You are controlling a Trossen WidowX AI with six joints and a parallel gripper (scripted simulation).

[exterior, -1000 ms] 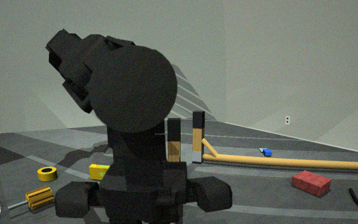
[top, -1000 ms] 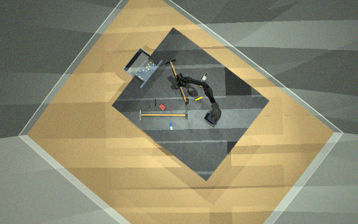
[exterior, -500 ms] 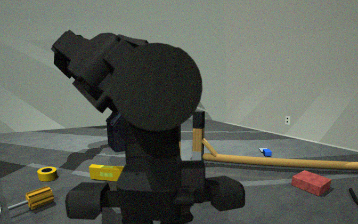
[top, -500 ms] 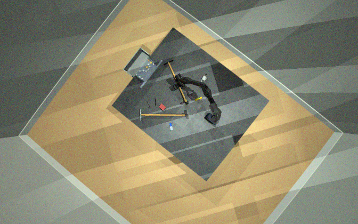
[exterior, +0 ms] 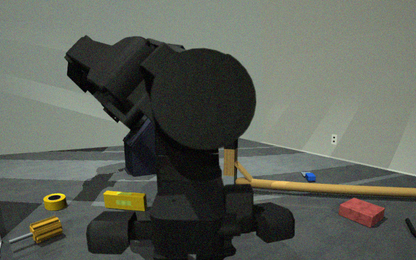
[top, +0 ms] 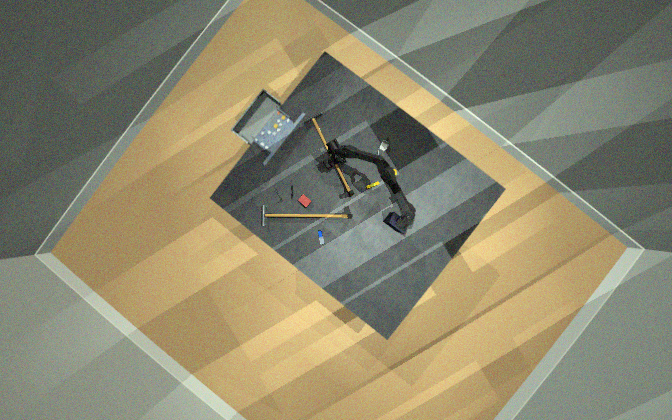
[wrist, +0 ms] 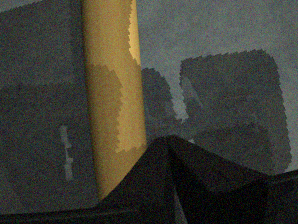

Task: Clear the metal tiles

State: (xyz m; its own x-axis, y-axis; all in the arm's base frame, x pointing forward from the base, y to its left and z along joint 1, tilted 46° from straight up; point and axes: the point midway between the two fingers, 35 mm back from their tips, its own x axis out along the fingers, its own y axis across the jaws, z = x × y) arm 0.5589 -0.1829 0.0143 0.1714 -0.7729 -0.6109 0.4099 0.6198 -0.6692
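Now: the scraper 50 mm above my gripper tip, 30 mm ahead of it and 10 mm to the left of it. Round my gripper tip: yellow-handled screwdriver 230 mm behind, 160 mm to the right; then red block 350 mm to the left, 10 mm ahead; then yellow level 300 mm behind, 10 mm to the left, 10 mm above.
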